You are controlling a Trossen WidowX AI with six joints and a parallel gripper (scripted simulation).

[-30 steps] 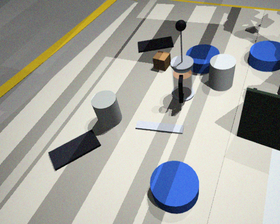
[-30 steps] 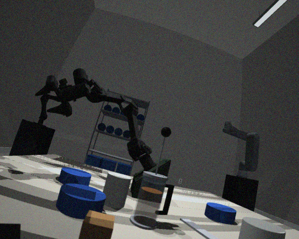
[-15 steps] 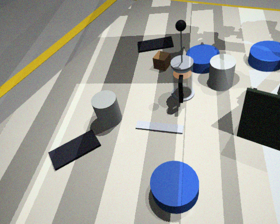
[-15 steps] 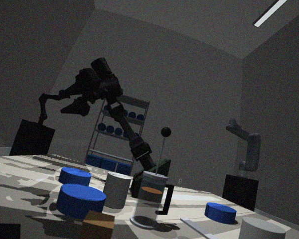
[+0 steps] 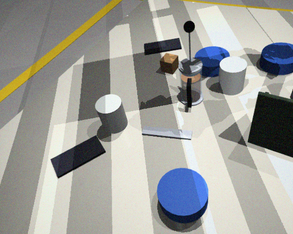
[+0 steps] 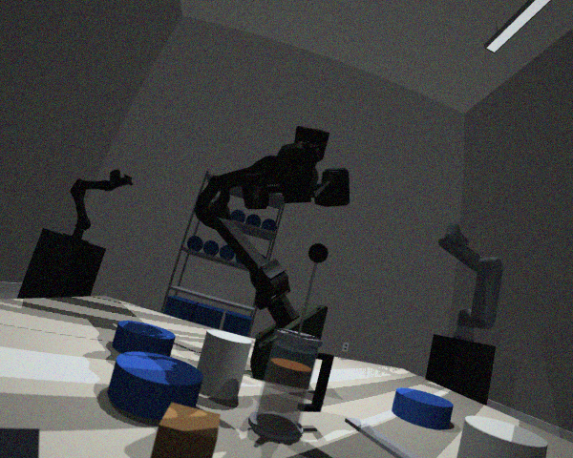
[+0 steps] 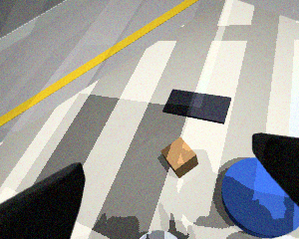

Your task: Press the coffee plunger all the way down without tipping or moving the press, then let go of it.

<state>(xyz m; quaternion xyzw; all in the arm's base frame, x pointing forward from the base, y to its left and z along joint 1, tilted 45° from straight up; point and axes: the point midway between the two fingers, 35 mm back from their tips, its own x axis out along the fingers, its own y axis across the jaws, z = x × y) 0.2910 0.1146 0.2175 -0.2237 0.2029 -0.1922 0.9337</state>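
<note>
The coffee press is 3 cm behind my gripper tip, 8 cm to the left of it and 19 cm below it. The rest, counted from my gripper tip: orange-brown cube 13 cm ahead, 3 cm to the right, 29 cm below; pale flat strip 4 cm behind, 23 cm to the left, 31 cm below.
</note>
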